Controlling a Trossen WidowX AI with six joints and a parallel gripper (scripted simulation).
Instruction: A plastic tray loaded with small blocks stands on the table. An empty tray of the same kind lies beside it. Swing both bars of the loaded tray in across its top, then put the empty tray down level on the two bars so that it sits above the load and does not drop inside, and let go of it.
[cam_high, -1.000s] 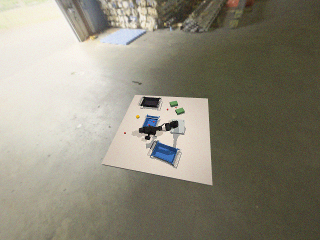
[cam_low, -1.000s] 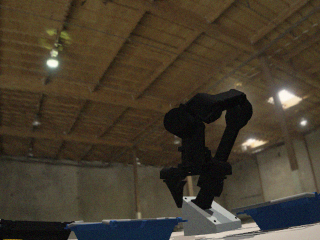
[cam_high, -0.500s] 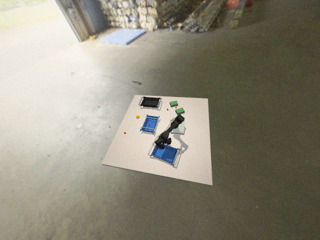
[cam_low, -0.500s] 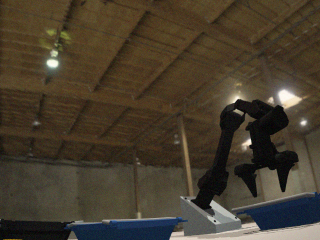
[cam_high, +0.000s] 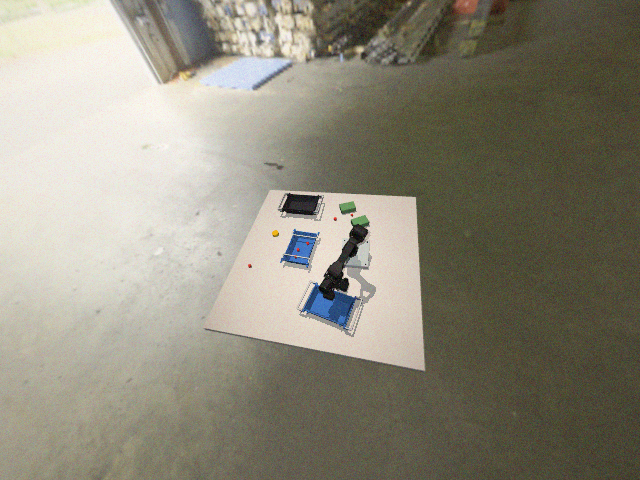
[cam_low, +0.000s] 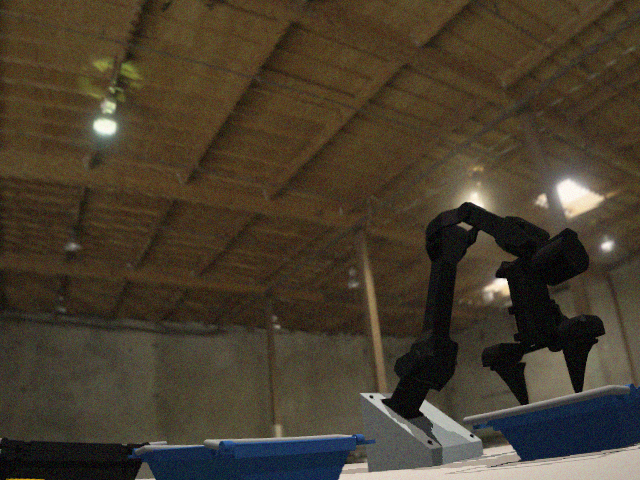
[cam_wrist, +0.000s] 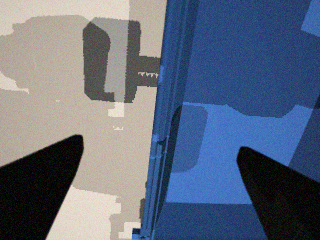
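The blue tray is 8 cm to the left of my gripper tip, 3 cm ahead of it and 2 cm below it. From my gripper tip the other things lie so: yellow disc 51 cm to the right, 50 cm ahead, 6 cm below.
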